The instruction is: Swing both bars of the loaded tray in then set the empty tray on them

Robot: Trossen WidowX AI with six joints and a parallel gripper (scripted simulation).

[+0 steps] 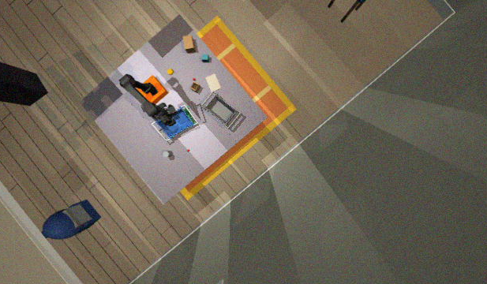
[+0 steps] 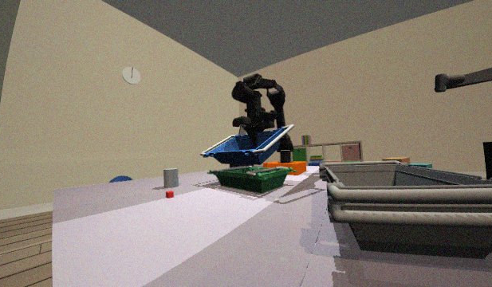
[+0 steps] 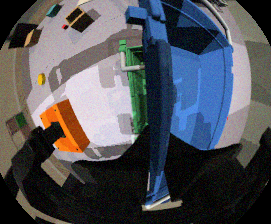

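My gripper tip is now 7 cm short of the blue tray. Round my gripper tip: cardboard box (52 cm behind, 46 cm to the left, 12 cm below); teal block (52 cm to the left, 33 cm behind, 13 cm below).
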